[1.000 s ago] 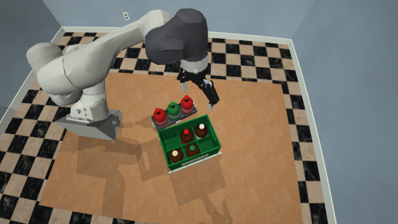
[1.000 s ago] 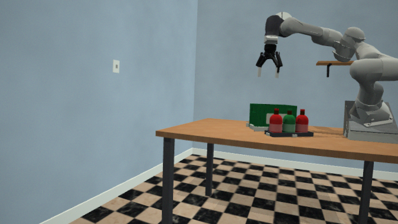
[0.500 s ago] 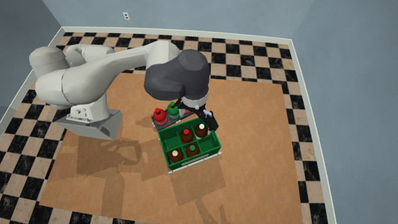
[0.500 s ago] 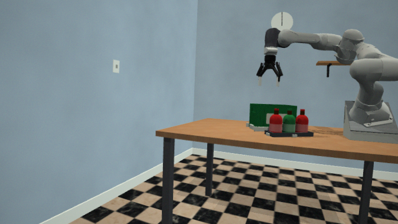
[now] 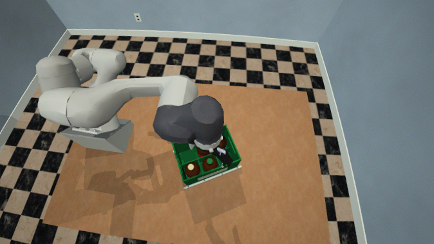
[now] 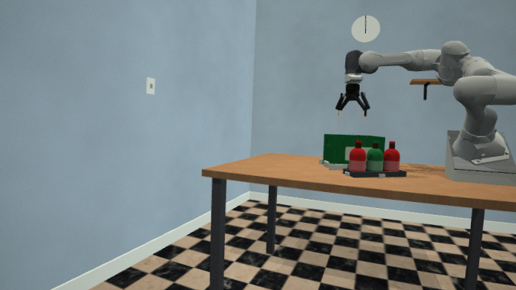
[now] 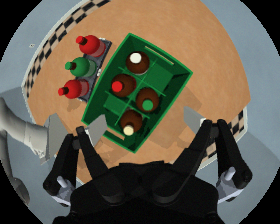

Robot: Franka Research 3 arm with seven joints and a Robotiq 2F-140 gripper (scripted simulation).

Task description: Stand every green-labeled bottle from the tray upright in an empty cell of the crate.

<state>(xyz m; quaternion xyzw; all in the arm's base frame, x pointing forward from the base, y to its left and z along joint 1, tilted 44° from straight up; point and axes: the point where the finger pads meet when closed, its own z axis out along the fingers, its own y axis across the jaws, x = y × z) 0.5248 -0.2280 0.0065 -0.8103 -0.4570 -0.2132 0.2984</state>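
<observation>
Now: the green-labeled bottle 240 mm to the left of my hand, 170 mm below it and 110 mm behind it. The rest, counted from my hand: green crate: 170 mm below, 40 mm to the left, 10 mm behind; then dark tray: 240 mm to the left, 240 mm below, 120 mm behind.
</observation>
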